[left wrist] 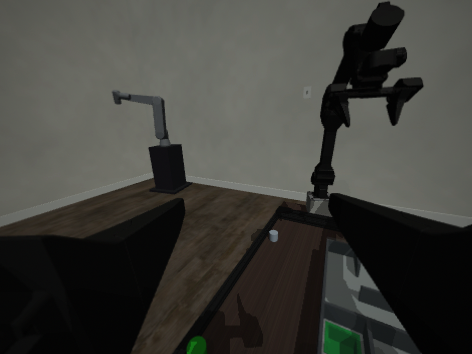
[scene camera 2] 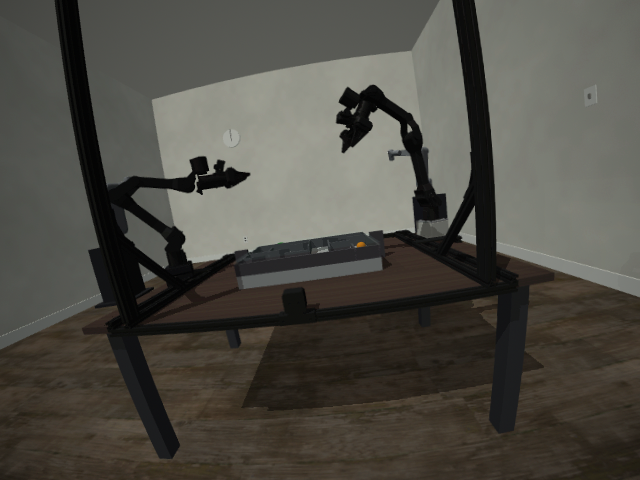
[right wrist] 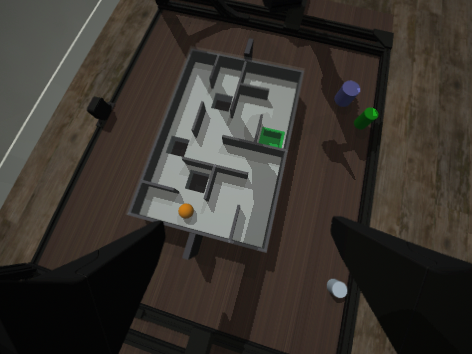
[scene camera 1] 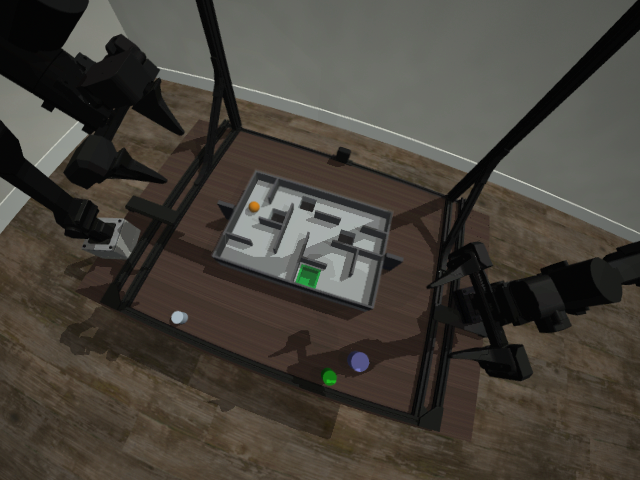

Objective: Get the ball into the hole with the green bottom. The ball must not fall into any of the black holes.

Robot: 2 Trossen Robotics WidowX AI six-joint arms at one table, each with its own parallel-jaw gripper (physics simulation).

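Observation:
The orange ball lies on the white floor of the walled maze box, near its left end in scene camera 1. The green-bottomed hole is by the box's front wall in scene camera 1. One black hole is close to the ball; two others show farther off. My left gripper is open and empty, right of the box in scene camera 1. My right gripper is open and empty, raised beyond the ball's end.
Dark handles stick out from both box ends. A purple cylinder, a green cylinder and a white cylinder stand near the table's front edge in scene camera 1. Black frame posts rise around the table.

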